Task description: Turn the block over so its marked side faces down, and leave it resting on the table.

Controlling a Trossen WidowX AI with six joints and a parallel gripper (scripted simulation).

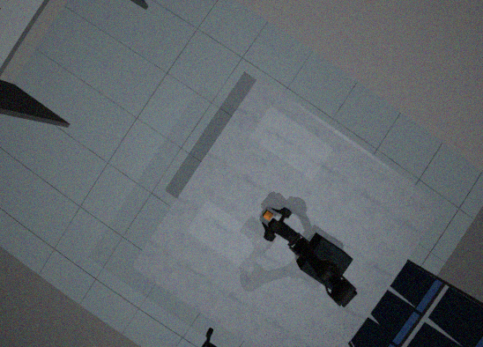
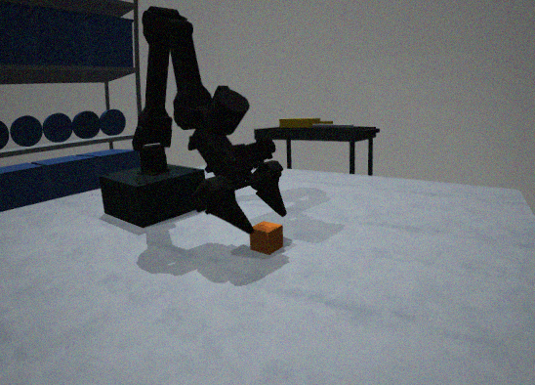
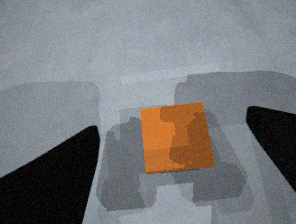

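Right now the block is 3 cm below my gripper tip and 2 cm behind it.
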